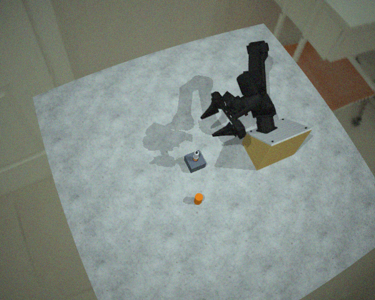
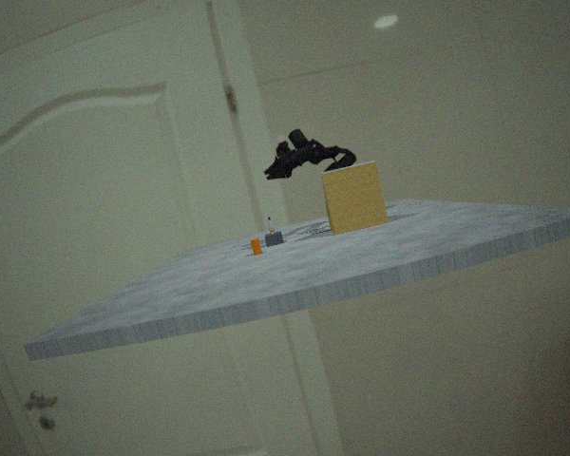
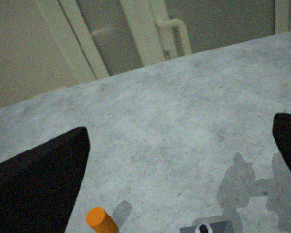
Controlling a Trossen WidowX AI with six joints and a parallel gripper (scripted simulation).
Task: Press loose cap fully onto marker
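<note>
Right now my gripper tip is 10 cm short of the orange cap, 14 cm to the right of it and 24 cm above it. Round my gripper tip: grey holder block (2 cm ahead, 24 cm below).
</note>
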